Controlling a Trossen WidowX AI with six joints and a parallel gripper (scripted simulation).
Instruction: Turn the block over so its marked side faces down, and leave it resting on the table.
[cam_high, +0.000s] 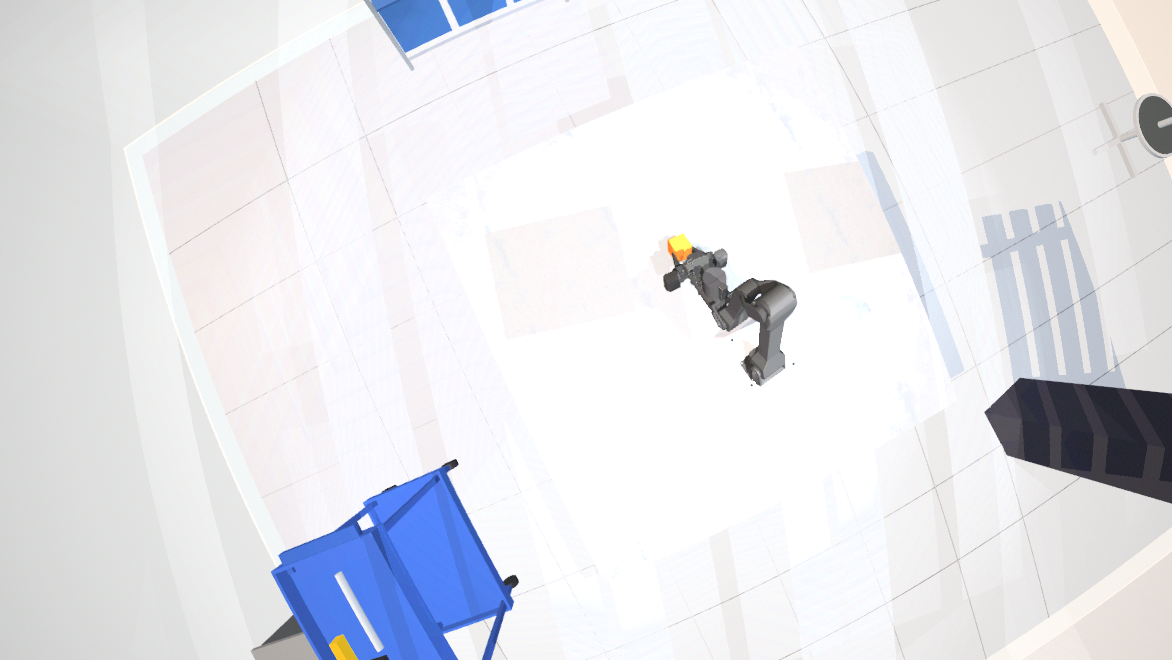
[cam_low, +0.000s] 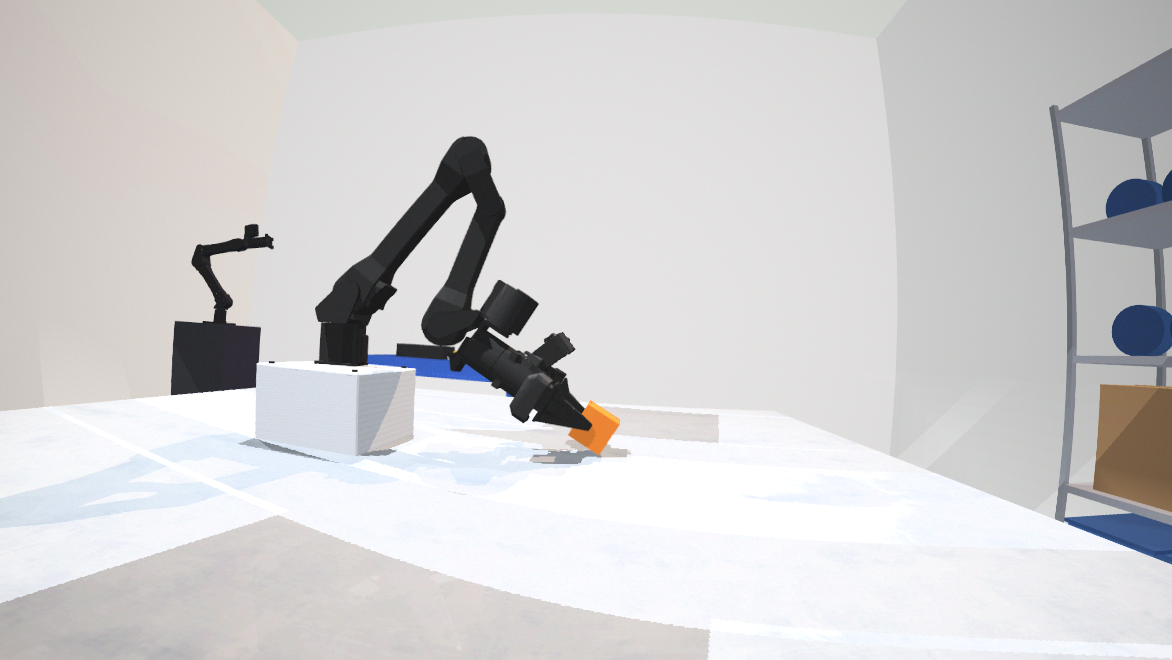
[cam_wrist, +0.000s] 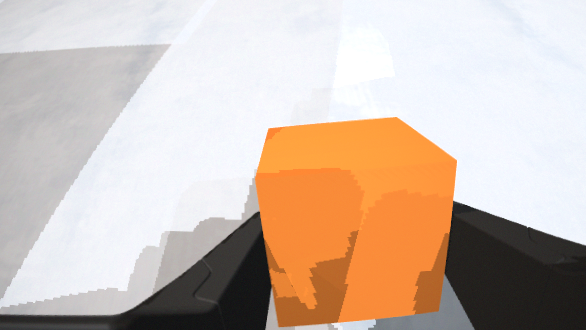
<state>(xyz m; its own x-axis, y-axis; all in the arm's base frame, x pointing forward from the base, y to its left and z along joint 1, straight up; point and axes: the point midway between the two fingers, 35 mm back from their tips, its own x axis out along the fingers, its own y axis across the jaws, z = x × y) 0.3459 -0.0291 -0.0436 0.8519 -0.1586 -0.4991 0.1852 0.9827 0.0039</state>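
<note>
Now: the block 10 mm below my gripper tip.
</note>
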